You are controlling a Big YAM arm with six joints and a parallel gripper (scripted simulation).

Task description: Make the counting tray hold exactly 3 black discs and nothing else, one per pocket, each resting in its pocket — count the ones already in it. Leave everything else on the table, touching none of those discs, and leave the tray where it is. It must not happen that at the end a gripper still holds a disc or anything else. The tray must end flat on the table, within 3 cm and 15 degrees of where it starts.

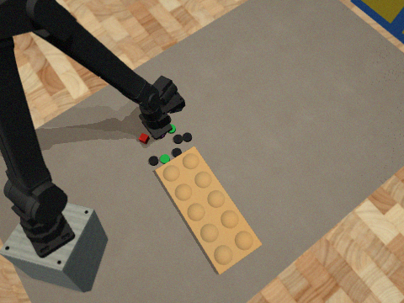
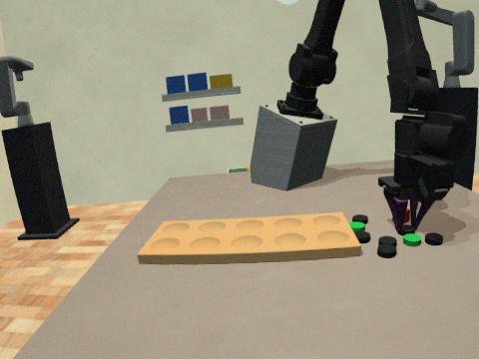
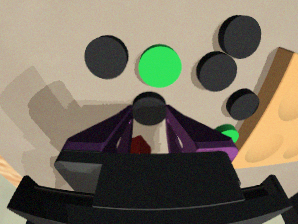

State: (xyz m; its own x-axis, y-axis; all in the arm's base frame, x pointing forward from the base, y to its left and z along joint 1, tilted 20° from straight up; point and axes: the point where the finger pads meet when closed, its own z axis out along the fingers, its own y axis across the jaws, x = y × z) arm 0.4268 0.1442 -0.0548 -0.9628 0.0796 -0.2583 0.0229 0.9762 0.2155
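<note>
The red cube is 50 mm behind my hand and 20 mm to the left of it. Also, from my hand: counting tray 30 mm behind, 300 mm to the right.
</note>
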